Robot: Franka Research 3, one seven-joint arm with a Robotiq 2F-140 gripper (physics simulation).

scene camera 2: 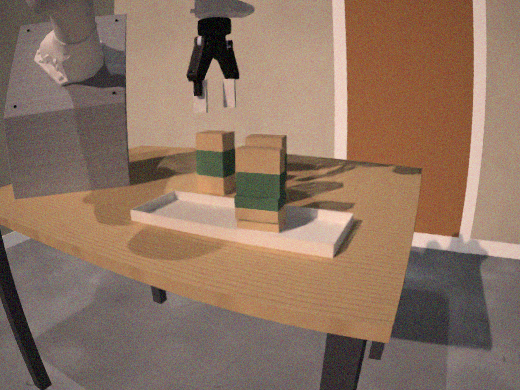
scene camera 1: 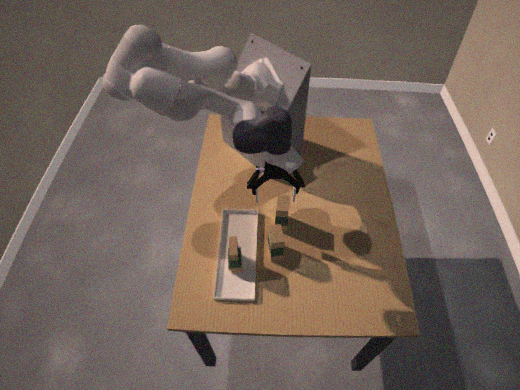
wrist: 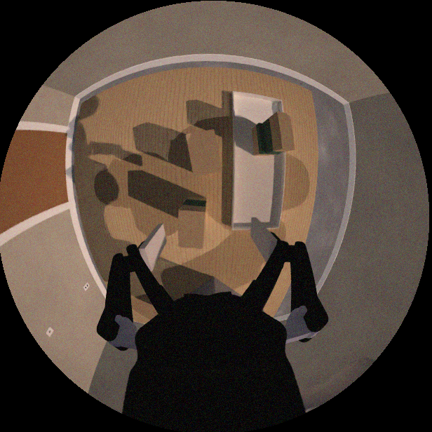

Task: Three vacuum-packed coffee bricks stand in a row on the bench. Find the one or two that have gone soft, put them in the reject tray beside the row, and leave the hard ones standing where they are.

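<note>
A coffee brick (scene camera 1: 234,252) (scene camera 2: 259,185) (wrist: 275,134), tan with a green band, stands upright in the white reject tray (scene camera 1: 242,225) (scene camera 2: 175,215) (wrist: 252,200); its green band looks stepped low down. Two similar bricks stand upright on the bench beside the tray. One brick (scene camera 1: 282,210) (scene camera 2: 215,162) (wrist: 192,227) is nearer the robot's base. The other brick (scene camera 1: 276,242) (scene camera 2: 267,140) (wrist: 202,150) is farther out and partly hidden behind the tray's brick in scene camera 2. My gripper (scene camera 1: 275,197) (scene camera 2: 215,102) (wrist: 207,229) is open and empty, with its fingertips above the base-side brick.
The robot's grey base block (scene camera 1: 272,55) (scene camera 2: 67,145) stands at the back end of the wooden bench (scene camera 1: 300,310) (scene camera 2: 300,280). The tray's long wall runs close beside the two bench bricks. Long shadows fall across the bench.
</note>
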